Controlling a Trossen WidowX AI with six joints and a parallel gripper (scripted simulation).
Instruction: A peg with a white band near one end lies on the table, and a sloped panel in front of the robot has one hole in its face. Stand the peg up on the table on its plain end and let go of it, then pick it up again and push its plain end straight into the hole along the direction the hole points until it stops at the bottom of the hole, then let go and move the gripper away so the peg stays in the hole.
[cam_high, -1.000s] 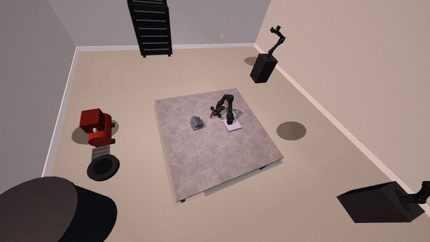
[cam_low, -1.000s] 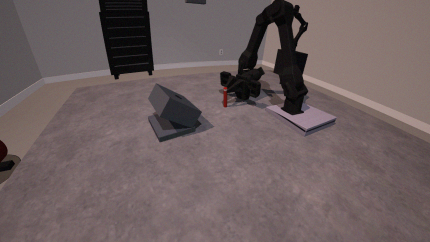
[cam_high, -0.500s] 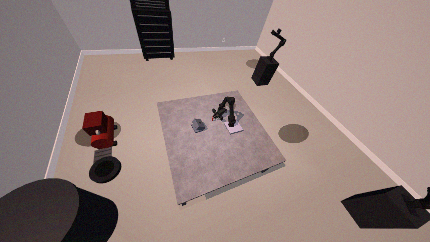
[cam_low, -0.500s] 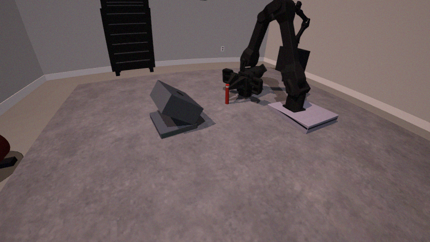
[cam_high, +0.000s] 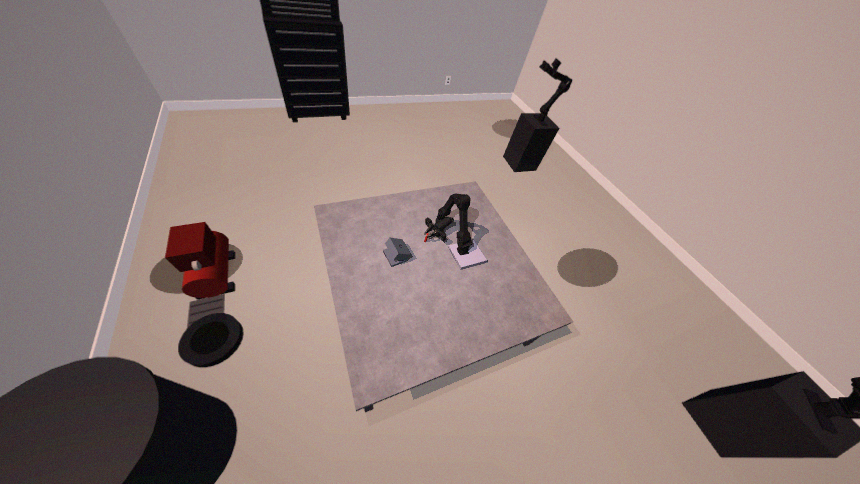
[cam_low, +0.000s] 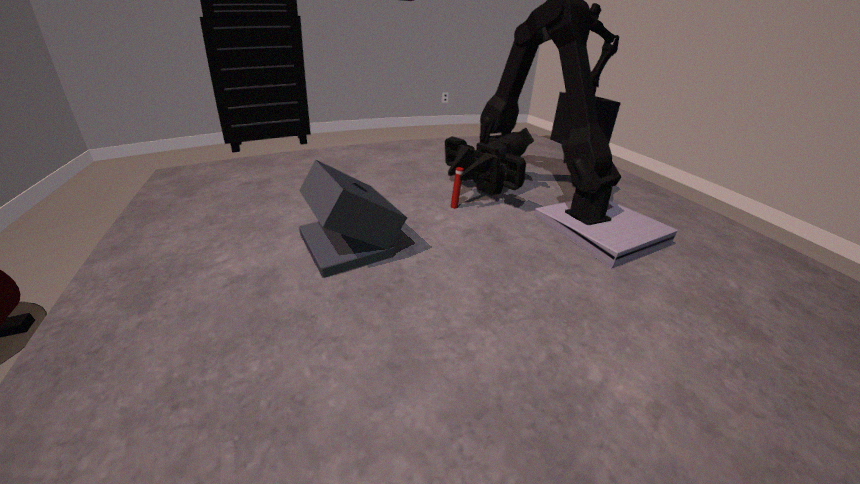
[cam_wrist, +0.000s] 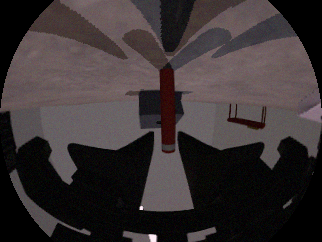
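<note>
The red peg lies 1 cm behind my gripper tip and 1 cm below it. From my gripper tip the other things lie so: grey base plate: 22 cm ahead, 8 cm to the left, 6 cm below; then dark sloped panel: 20 cm ahead, 7 cm to the left.
</note>
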